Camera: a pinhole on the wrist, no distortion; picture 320 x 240 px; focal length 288.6 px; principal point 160.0 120.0 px. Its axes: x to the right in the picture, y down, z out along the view. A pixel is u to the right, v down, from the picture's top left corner.
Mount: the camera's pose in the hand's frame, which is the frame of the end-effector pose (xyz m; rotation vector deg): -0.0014 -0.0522 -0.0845 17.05 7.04 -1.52
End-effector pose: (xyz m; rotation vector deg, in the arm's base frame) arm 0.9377 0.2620 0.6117 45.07 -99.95 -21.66
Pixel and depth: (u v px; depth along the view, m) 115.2 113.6 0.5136
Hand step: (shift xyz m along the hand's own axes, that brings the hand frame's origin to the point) -0.0210 -0.2135 0.4093
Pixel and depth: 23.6 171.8 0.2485
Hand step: -0.0869 -0.0817 0.1788
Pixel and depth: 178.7 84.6 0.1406
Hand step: 0.0233 -0.1101 0.0427
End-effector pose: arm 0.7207 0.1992 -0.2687 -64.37 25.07 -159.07
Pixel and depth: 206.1 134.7 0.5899
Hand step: 0.1623 -0.1977 0.4721
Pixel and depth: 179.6 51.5 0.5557
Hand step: 0.0951 -0.3420 0.3996
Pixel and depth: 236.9 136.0 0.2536
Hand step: 0.0959 -0.1139 0.1517
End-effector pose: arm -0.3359 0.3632 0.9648 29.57 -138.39 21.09
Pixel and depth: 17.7 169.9 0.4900
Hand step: -0.1801 -0.1134 0.4351
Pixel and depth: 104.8 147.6 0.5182
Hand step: -0.0370 -0.1564 0.4338
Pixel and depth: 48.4 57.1 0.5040
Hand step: -0.1407 -0.3038 0.3860
